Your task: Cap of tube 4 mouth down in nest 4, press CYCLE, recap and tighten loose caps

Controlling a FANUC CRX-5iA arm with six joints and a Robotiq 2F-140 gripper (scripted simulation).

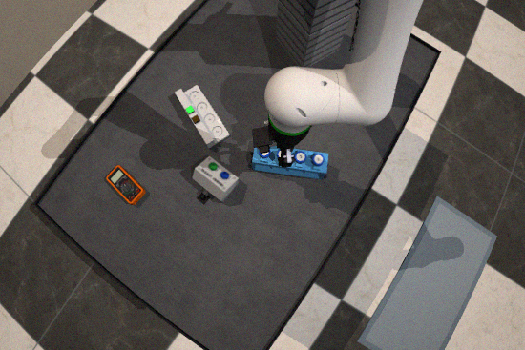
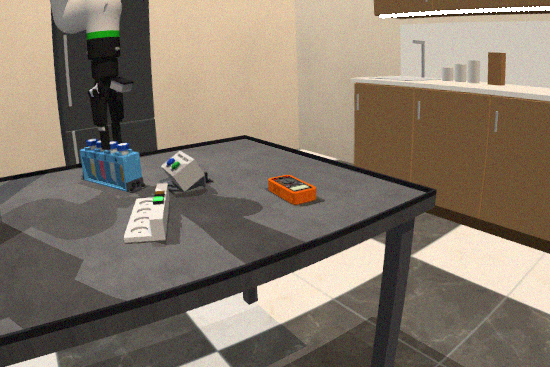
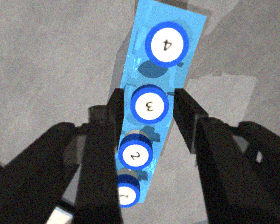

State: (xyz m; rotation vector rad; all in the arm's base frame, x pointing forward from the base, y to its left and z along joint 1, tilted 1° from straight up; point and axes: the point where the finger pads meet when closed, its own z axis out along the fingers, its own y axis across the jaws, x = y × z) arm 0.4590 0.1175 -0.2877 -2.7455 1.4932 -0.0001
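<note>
My gripper is now 20 mm past the cap 2, 50 mm to the right of it and 30 mm above it. From my hand the other things lie so: grey key housing: 140 mm ahead, 150 mm to the right, 90 mm below; green key: 120 mm ahead, 170 mm to the right, 70 mm below; blue key: 120 mm ahead, 130 mm to the right, 70 mm below.
</note>
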